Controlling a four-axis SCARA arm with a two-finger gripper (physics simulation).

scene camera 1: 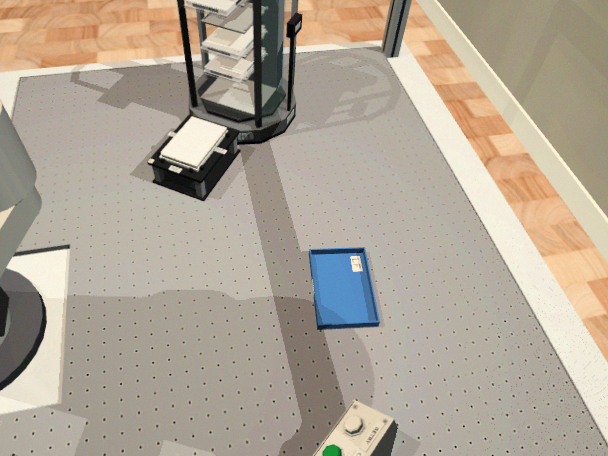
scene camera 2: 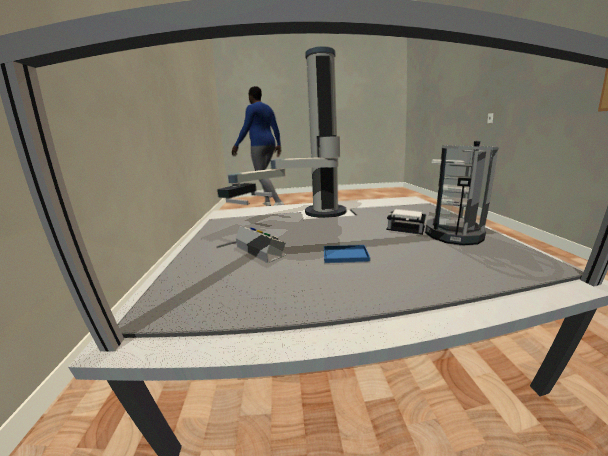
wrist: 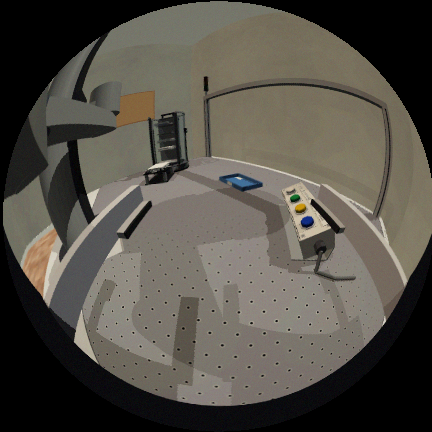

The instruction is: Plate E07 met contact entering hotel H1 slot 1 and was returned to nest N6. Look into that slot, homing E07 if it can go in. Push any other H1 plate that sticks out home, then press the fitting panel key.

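Frame: origin at the arm's base, x ahead, y left, z up, level; metres.
Seen in the pictures: gripper, fingertip midpoint: point(scene camera 2: 260, 198) point(wrist: 234, 190); arm's base, origin of the base link: point(scene camera 2: 325, 211).
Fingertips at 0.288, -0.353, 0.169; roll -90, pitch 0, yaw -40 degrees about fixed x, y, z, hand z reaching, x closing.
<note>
Offsets run from my fingertips to a thing's top centre, as dx, dy, dz. "*": to the spot under its first point.
A white plate {+0.125, +0.663, -0.082} point(scene camera 1: 195, 142) point(scene camera 2: 407, 214) point(wrist: 160, 165) lies flat on the black nest {* +0.088, +0.612, -0.151} point(scene camera 1: 182, 184) point(scene camera 2: 406, 226) beside the hotel; their labels are not readable. The hotel {+0.250, +0.834, +0.239} point(scene camera 1: 257, 75) point(scene camera 2: 442, 192) point(wrist: 151, 140) holds several plates. An upper plate {* +0.265, +0.717, +0.160} point(scene camera 2: 441, 161) sticks out past its post, to the left in scene camera 2. Slot numbers cannot be read. The key panel {+0.235, +0.000, -0.072} point(scene camera 1: 377, 425) point(scene camera 2: 244, 238) point(wrist: 315, 234) has a white key {+0.280, +0.064, -0.081} point(scene camera 1: 353, 425) point(wrist: 291, 191), green key {+0.241, +0.033, -0.081} point(scene camera 1: 331, 451) point(wrist: 295, 198), yellow key {+0.202, +0.002, -0.081} point(wrist: 300, 208) and blue key {+0.163, -0.029, -0.081} point(wrist: 307, 221). My gripper point(scene camera 2: 250, 198) point(wrist: 234, 190) is open and empty, raised, away from the hotel.
A blue tray {+0.343, +0.312, -0.139} point(scene camera 1: 342, 295) point(scene camera 2: 346, 254) point(wrist: 241, 182) lies between the panel and the hotel. The arm's column point(scene camera 2: 321, 100) stands at the back in scene camera 2. A person point(scene camera 2: 261, 125) is behind the table. Frame posts point(scene camera 2: 60, 200) point(wrist: 207, 127) rise at the table edges. A cable {* +0.142, -0.142, -0.150} point(wrist: 337, 277) leaves the panel.
</note>
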